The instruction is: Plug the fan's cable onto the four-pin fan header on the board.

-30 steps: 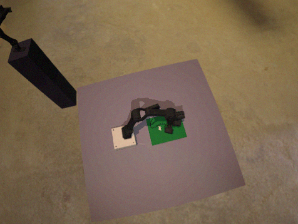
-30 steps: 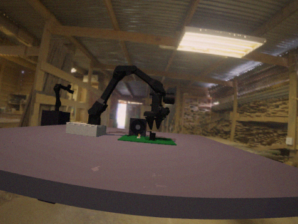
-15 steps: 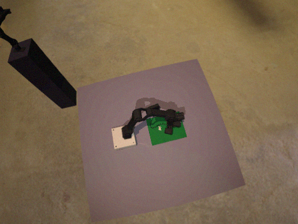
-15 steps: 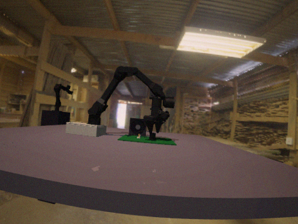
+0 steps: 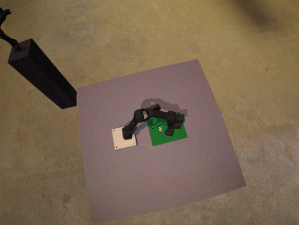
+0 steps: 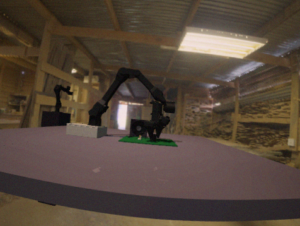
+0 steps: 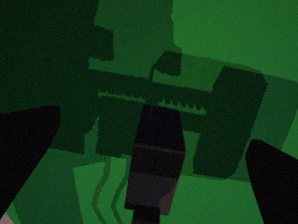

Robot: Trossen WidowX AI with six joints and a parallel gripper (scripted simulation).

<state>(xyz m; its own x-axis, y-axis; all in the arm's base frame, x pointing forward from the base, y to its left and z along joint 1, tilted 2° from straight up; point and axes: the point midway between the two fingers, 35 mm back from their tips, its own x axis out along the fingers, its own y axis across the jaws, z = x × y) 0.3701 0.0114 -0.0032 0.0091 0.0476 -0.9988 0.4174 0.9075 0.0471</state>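
My gripper tip is now 4 cm past the green board and 3 cm above it. Also, from my gripper tip: black fan plug (1 cm behind, 1 cm above); four-pin fan header (9 cm behind, 2 cm below, 1 cm to the left); fan (16 cm to the left, 12 cm behind, 4 cm above).
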